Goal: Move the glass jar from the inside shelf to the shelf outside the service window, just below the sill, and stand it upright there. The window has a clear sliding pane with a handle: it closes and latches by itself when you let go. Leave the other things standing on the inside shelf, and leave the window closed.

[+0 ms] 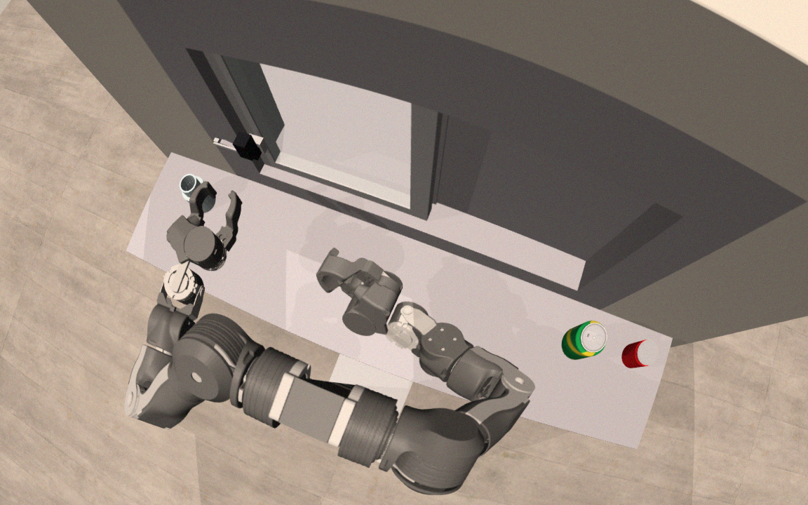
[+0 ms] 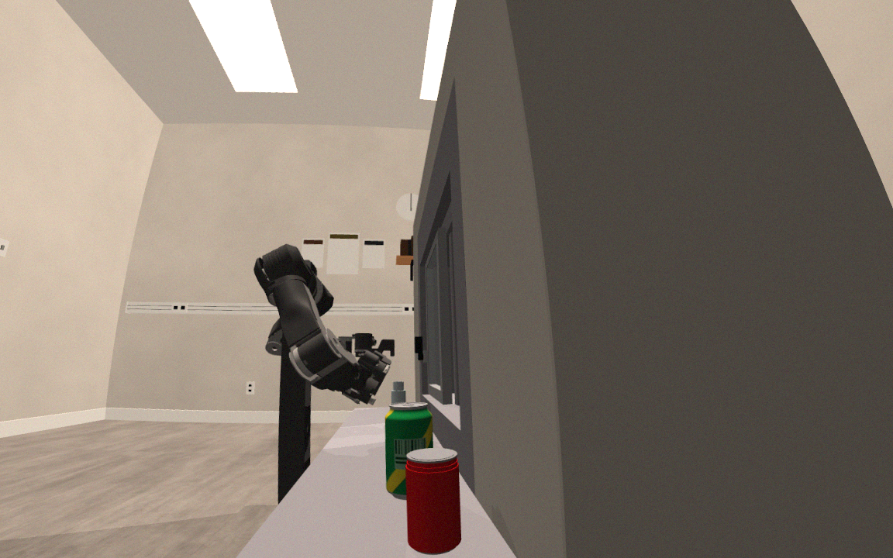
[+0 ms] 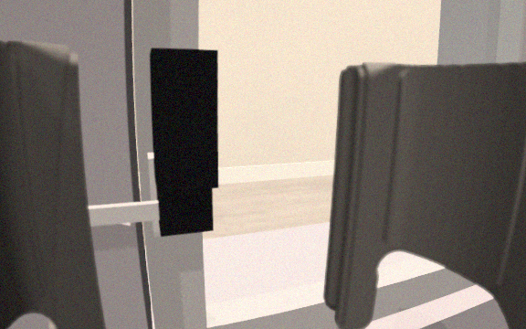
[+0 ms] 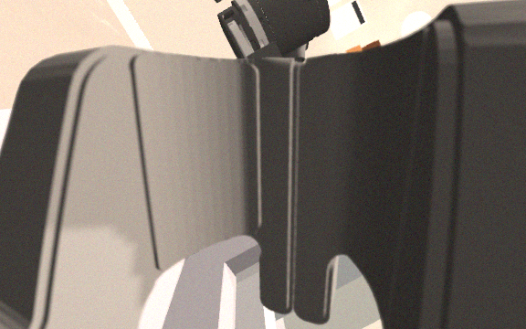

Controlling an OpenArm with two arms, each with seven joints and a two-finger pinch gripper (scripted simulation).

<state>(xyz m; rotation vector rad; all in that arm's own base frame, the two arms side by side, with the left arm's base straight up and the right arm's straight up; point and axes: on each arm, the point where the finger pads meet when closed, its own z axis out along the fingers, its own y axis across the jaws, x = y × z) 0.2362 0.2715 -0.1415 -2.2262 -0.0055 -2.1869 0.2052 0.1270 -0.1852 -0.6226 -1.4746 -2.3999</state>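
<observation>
Right now the black handle is 9 cm ahead of my left hand, 4 cm to the left of it and 1 cm below it. Round my left hand: sill (16 cm ahead, 30 cm to the right, 20 cm below); upright (19 cm ahead, 30 cm to the right, 7 cm above); glass jar (2 cm ahead, 15 cm to the left, 18 cm below).
</observation>
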